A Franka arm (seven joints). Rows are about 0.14 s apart.
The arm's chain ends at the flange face. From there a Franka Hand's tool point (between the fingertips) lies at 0.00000 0.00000 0.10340 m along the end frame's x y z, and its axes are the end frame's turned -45 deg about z.
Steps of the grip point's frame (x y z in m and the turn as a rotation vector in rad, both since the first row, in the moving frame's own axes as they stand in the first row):
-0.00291, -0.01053, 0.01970, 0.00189, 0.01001, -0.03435
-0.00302, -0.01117, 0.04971, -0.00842, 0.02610, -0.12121
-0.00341, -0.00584, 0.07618, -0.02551, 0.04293, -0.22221
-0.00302, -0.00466, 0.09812, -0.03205, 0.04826, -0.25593
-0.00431, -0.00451, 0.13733, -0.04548, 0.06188, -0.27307
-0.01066, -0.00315, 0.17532, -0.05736, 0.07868, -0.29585
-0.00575, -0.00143, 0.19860, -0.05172, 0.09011, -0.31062
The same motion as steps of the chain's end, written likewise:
-0.01008, -0.00451, 0.01971, 0.00841, 0.00574, -0.03435
-0.01247, -0.00432, 0.04975, 0.01250, 0.02441, -0.12121
-0.01136, 0.00010, 0.07631, 0.01232, 0.04839, -0.22221
-0.01108, 0.00076, 0.09829, 0.01146, 0.05679, -0.25593
-0.01382, 0.00211, 0.13763, 0.01160, 0.07591, -0.27307
-0.01932, 0.00830, 0.17581, 0.01508, 0.09619, -0.29585
-0.01483, 0.00741, 0.19915, 0.02715, 0.10029, -0.31062

